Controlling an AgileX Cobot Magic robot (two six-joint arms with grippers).
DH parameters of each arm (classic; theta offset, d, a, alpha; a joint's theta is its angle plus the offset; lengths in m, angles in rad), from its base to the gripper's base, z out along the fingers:
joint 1: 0 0.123 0 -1.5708
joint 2: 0.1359 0 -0.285 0
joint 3: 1.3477 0 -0.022 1.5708
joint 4: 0 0.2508 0 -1.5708
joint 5: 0 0 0.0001 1.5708
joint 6: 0 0.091 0 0
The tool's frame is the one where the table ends.
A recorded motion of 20 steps. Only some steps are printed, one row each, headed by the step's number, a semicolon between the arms.
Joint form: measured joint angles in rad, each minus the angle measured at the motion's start. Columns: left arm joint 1, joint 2, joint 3, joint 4, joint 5, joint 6; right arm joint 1, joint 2, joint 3, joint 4, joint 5, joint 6.
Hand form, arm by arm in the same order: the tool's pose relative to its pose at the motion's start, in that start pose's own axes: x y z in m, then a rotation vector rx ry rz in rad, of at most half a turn. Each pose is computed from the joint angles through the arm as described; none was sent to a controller.
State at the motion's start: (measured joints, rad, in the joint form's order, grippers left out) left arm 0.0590 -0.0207 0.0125 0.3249 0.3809 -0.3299; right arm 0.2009 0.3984 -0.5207 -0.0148 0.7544 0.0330
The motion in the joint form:
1: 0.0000 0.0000 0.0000 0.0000 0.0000 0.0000; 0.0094 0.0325 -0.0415 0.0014 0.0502 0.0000
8: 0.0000 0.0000 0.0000 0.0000 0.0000 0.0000; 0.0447 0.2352 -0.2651 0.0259 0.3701 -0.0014
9: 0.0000 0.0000 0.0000 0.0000 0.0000 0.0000; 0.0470 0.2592 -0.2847 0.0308 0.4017 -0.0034
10: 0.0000 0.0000 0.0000 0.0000 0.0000 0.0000; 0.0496 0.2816 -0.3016 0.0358 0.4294 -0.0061
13: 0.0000 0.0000 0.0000 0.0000 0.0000 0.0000; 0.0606 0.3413 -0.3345 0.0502 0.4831 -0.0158
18: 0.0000 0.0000 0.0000 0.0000 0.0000 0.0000; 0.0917 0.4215 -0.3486 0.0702 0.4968 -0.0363
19: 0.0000 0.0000 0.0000 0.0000 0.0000 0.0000; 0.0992 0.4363 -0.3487 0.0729 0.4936 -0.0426
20: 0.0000 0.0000 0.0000 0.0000 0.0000 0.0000; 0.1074 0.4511 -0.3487 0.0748 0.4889 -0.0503
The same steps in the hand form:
1: 0.0000 0.0000 0.0000 0.0000 0.0000 0.0000; -0.0070 0.0009 -0.0017 -0.0075 0.0413 -0.0040
8: 0.0000 0.0000 0.0000 0.0000 0.0000 0.0000; -0.0409 0.0068 -0.0040 -0.0439 0.3416 -0.0154
9: 0.0000 0.0000 0.0000 0.0000 0.0000 0.0000; -0.0437 0.0076 -0.0027 -0.0486 0.3778 -0.0171
10: 0.0000 0.0000 0.0000 0.0000 0.0000 0.0000; -0.0461 0.0085 -0.0012 -0.0540 0.4112 -0.0197
13: 0.0000 0.0000 0.0000 0.0000 0.0000 0.0000; -0.0512 0.0115 0.0055 -0.0733 0.4922 -0.0313
18: 0.0000 0.0000 0.0000 0.0000 0.0000 0.0000; -0.0543 0.0182 0.0215 -0.1134 0.5727 -0.0644
19: 0.0000 0.0000 0.0000 0.0000 0.0000 0.0000; -0.0545 0.0197 0.0250 -0.1218 0.5841 -0.0745
20: 0.0000 0.0000 0.0000 0.0000 0.0000 0.0000; -0.0547 0.0213 0.0286 -0.1305 0.5940 -0.0870

